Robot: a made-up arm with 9 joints. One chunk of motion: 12 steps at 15 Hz.
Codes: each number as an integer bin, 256 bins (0 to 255) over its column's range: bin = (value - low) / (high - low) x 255, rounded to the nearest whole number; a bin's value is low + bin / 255 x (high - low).
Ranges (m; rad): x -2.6..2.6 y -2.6..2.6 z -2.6..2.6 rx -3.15..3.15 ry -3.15..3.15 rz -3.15..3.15
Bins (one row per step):
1: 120 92 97 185 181 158
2: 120 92 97 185 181 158
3: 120 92 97 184 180 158
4: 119 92 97 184 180 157
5: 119 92 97 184 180 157
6: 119 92 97 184 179 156
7: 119 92 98 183 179 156
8: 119 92 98 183 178 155
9: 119 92 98 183 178 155
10: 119 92 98 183 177 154
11: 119 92 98 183 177 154
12: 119 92 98 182 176 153
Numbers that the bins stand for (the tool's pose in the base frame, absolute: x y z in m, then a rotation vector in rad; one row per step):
1: -0.1529 -0.7239 -0.6220 1.4206 1.3218 0.7535
2: -0.1529 -0.7239 -0.6220 1.4206 1.3218 0.7535
3: -0.1529 -0.7239 -0.6220 1.3959 1.2971 0.7535
4: -0.1733 -0.7239 -0.6220 1.3959 1.2971 0.7288
5: -0.1733 -0.7239 -0.6220 1.3959 1.2971 0.7288
6: -0.1733 -0.7239 -0.6220 1.3959 1.2724 0.7041
7: -0.1733 -0.7239 -0.6016 1.3712 1.2724 0.7041
8: -0.1733 -0.7239 -0.6016 1.3712 1.2476 0.6794
9: -0.1733 -0.7239 -0.6016 1.3712 1.2476 0.6794
10: -0.1733 -0.7239 -0.6016 1.3712 1.2229 0.6547
11: -0.1733 -0.7239 -0.6016 1.3712 1.2229 0.6547
12: -0.1733 -0.7239 -0.6016 1.3465 1.1982 0.6300

